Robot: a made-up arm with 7 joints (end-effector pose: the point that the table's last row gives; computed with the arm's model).
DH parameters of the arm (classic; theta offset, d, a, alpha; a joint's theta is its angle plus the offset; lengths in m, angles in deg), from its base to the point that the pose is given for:
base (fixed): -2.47 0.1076 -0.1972 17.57
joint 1: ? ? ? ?
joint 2: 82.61 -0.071 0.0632 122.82
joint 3: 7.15 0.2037 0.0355 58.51
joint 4: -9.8 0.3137 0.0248 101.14
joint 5: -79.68 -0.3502 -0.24 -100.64
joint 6: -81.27 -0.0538 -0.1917 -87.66
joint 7: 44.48 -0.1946 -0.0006 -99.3
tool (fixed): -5.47 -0.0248 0 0
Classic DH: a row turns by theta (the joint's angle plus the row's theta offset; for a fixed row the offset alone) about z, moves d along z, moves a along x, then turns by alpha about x.
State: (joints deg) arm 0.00 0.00 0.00 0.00 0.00 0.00 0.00
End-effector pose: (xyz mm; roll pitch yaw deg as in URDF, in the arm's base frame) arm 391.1 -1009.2 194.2 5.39 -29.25 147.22
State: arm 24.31 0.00 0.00 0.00 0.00 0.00 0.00
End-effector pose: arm 727.1 -697.9 297.3 2.87 -22.33 171.53
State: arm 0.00 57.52 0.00 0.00 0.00 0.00 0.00
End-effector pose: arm 109.5 -1060.8 -271.3 79.41 -58.76 83.57
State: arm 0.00 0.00 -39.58 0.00 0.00 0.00 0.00
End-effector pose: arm 390.8 -899.9 514.7 47.12 -19.77 121.83
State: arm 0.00 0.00 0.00 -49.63 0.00 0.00 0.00
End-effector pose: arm 362.7 -1009.2 -148.7 63.96 -61.09 102.28
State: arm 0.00 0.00 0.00 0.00 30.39 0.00 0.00
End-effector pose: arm 409.2 -876.0 394.9 34.33 -14.75 134.86
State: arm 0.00 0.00 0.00 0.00 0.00 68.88 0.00
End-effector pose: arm 109.6 -959.6 129.0 -15.39 -33.22 91.36
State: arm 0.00 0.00 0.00 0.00 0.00 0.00 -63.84
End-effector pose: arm 415.3 -1018.1 195.6 -0.82 33.21 159.41
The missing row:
joint 1: 2.94 -0.0017 0.0164 -113.74
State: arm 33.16 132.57 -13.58 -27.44 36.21 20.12 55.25
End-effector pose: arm 88.5 -910.7 -356.1 -159.90 51.05 117.13
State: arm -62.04 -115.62 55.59 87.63 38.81 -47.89 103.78
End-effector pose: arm -755.8 -708.7 288.9 -39.51 32.29 136.12
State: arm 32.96 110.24 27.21 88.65 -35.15 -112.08 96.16
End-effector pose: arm 277.9 -642.6 138.3 125.48 -43.71 128.37
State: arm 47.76 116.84 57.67 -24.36 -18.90 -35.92 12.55
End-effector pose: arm -197.0 -919.6 -562.4 -169.68 -47.04 -19.31
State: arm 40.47 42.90 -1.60 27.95 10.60 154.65 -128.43
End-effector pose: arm 326.8 -391.3 61.6 -86.41 56.60 -33.32
